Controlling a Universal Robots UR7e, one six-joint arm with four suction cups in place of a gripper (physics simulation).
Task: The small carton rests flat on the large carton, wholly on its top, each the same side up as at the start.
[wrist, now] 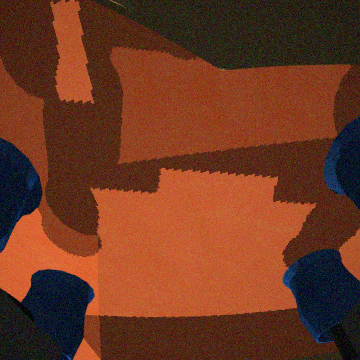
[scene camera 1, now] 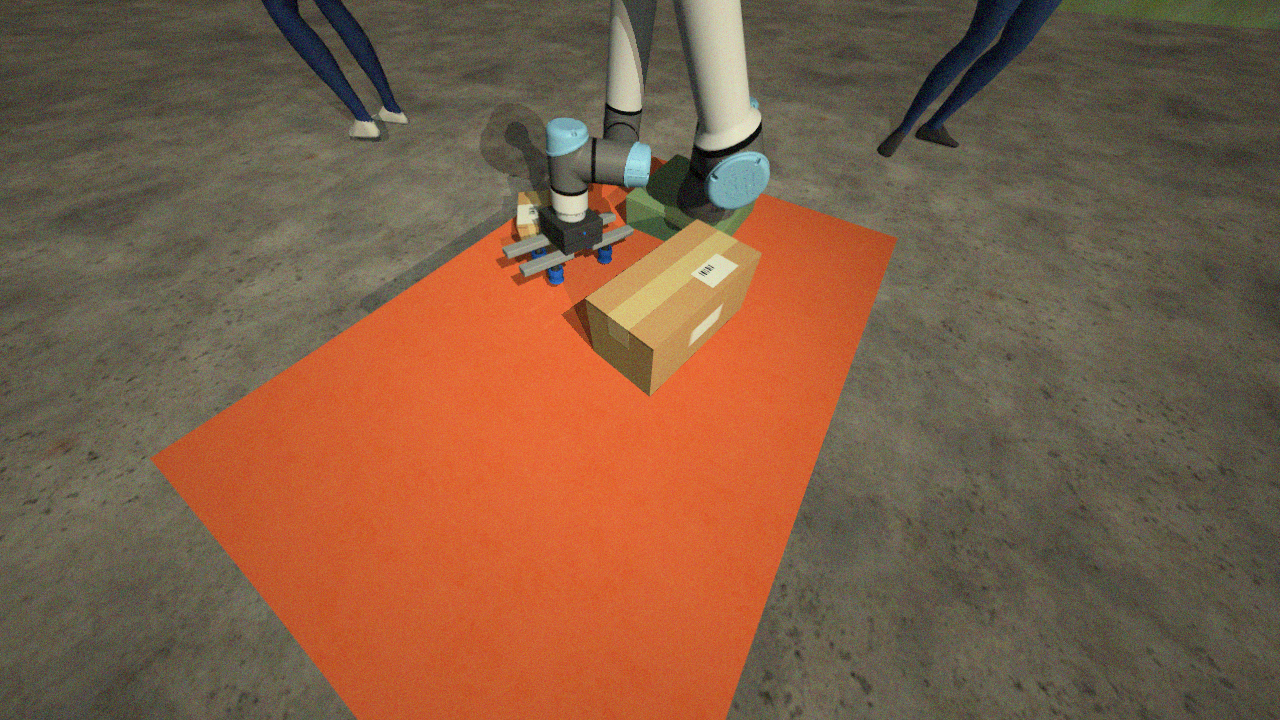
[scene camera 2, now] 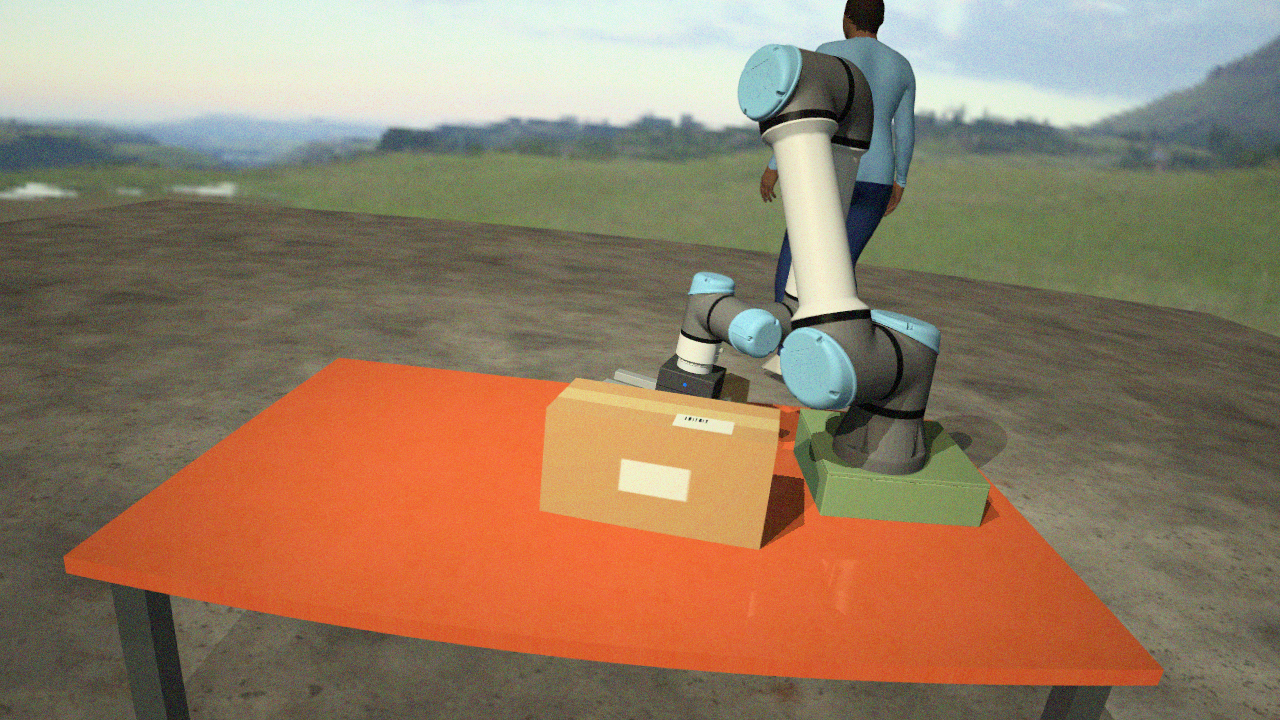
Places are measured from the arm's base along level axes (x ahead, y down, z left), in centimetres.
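Pixels of known places: hand, tool point: [wrist: 187, 239] [scene camera 1: 573, 260]; arm's base, link origin: [scene camera 1: 705, 203] [scene camera 2: 878, 454].
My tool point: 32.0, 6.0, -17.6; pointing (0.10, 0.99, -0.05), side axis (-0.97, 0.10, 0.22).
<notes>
For each thing: its top centre in the pictures, then the offset to it from my tool point, as dx, dy, dz. Level surfaces: height alone.
- large carton, top centre: [scene camera 2: 668, 408] [scene camera 1: 678, 274] +2.2, -13.8, +30.4
- small carton, top centre: [scene camera 2: 707, 377] [scene camera 1: 537, 207] -4.3, -6.3, -14.6
- orange table, surface height: dy +1.7
The large carton [scene camera 1: 671, 300] [scene camera 2: 657, 465] stands upright on the orange table, with a barcode label on its taped top and a white label on its side. The small carton [scene camera 1: 528, 214] is on the table's far part in scene camera 1, partly hidden behind my gripper; in scene camera 2 a brown bit beside the gripper body seems to be part of it. My gripper [scene camera 1: 572, 261] [scene camera 2: 690, 377] [wrist: 185, 240] is open, with nothing on its blue cups. It hangs low over the table beside the large carton, between the two cartons. In scene camera 2 the large carton hides the cups.
The orange table [scene camera 1: 447, 537] [scene camera 2: 313, 465] [wrist: 200, 260] carries the arm's green base block [scene camera 1: 648, 214] [scene camera 2: 904, 497], close to the large carton. The arm's elbow rises above the base. A person [scene camera 2: 881, 98] stands beyond the table. Shadows cross the table in the wrist view.
</notes>
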